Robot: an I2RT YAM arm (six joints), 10 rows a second.
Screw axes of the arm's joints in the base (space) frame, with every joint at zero. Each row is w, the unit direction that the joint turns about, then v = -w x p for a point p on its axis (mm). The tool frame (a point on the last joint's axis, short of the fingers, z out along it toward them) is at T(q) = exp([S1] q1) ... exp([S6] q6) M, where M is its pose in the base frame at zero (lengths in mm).
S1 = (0, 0, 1, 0.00, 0.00, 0.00)
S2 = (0, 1, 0, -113.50, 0.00, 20.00)
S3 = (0, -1, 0, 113.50, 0.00, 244.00)
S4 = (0, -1, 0, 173.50, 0.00, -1.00)
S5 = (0, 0, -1, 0.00, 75.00, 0.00)
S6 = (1, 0, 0, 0.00, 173.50, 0.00)
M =
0 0 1 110.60
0 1 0 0.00
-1 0 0 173.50
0 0 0 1
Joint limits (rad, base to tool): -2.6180..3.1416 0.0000..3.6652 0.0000..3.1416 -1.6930..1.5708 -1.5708..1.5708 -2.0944..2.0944
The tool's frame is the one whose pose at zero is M.
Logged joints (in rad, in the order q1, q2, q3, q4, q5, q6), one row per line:
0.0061 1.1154 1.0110 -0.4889 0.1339 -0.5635
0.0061 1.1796 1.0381 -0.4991 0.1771 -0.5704
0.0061 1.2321 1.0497 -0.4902 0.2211 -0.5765
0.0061 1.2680 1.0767 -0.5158 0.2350 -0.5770
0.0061 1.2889 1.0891 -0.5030 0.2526 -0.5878
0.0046 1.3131 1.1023 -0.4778 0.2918 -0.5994
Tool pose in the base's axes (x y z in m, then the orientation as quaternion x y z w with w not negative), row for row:
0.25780 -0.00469 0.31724 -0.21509 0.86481 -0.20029 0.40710
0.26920 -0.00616 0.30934 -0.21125 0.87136 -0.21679 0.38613
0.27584 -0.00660 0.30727 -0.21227 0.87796 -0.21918 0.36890
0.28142 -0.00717 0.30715 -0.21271 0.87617 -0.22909 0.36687
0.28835 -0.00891 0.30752 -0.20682 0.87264 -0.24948 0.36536
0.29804 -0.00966 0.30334 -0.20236 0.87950 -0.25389 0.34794
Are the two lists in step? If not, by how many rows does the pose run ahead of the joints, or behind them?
The pose runs 1 row ahead of the joints: the pose in row i belongs to the joints in row i + 1.
